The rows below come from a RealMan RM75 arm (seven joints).
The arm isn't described. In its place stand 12 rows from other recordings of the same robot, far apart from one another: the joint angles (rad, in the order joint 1, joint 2, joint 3, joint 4, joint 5, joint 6, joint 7), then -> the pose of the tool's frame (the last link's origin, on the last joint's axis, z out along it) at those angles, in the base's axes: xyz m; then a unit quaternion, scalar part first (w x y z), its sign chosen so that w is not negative.
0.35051 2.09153 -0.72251 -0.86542 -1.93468 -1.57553 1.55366 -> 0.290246, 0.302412, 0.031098, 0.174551, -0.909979, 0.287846, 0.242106
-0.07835 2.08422 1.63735 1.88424 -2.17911 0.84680 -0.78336 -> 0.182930, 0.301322, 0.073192, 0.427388, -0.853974, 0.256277, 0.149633
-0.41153 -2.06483 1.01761 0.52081 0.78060 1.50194 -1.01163 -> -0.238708, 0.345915, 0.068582, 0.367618, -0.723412, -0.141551, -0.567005
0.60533 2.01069 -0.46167 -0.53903 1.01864 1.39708 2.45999 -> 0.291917, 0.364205, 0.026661, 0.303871, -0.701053, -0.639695, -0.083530
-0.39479 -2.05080 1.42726 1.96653 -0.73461 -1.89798 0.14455 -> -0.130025, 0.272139, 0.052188, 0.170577, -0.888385, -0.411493, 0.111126
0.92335 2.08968 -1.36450 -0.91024 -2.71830 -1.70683 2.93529 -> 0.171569, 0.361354, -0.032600, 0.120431, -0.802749, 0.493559, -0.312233
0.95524 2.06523 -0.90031 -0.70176 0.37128 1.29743 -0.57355 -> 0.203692, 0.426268, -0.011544, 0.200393, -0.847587, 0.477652, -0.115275
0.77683 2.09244 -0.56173 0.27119 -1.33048 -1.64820 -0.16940 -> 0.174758, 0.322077, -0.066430, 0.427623, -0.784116, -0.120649, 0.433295
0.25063 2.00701 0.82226 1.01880 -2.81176 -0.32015 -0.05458 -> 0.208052, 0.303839, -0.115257, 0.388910, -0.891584, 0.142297, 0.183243
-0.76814 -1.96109 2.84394 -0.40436 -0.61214 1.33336 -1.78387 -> -0.298042, 0.398652, 0.054191, 0.246690, -0.729847, -0.524055, -0.363090
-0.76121 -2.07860 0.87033 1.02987 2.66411 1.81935 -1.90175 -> -0.214489, 0.352084, 0.026119, 0.010739, -0.963718, -0.229956, 0.135100
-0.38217 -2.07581 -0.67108 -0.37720 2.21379 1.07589 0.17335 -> -0.292972, 0.319414, -0.058543, 0.583506, -0.755938, -0.157428, -0.251583
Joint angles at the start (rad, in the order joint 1, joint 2, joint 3, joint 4, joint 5, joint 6, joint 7):
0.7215 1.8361 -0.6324 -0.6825 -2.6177 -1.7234 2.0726
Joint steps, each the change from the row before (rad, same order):
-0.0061 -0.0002 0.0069 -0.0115 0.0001 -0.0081 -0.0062
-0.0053 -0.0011 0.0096 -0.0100 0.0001 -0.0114 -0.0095
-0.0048 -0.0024 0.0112 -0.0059 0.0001 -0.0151 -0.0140
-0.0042 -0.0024 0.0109 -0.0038 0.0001 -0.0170 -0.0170
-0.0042 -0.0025 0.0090 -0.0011 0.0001 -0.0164 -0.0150
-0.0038 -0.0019 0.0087 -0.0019 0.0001 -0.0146 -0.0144
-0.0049 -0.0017 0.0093 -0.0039 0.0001 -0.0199 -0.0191
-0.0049 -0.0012 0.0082 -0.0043 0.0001 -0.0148 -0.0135
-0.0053 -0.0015 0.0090 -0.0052 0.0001 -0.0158 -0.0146
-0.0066 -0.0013 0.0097 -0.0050 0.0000 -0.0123 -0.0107
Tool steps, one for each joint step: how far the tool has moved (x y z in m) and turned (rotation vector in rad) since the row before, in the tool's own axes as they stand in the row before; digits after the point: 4 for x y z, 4 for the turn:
0.0016 -0.0004 -0.0024 0.0012 -0.0053 -0.0030
0.0016 -0.0001 -0.0027 -0.0022 -0.0059 -0.0051
0.0022 0.0003 -0.0027 -0.0075 -0.0045 -0.0074
0.0023 0.0007 -0.0023 -0.0108 -0.0031 -0.0102
0.0026 0.0009 -0.0018 -0.0122 -0.0011 -0.0078
0.0022 0.0008 -0.0017 -0.0104 -0.0021 -0.0082
0.0027 0.0014 -0.0020 -0.0138 -0.0011 -0.0127
0.0024 0.0009 -0.0017 -0.0092 -0.0024 -0.0078
0.0025 0.0010 -0.0021 -0.0090 -0.0031 -0.0087
0.0029 0.0005 -0.0020 -0.0060 -0.0049 -0.0032

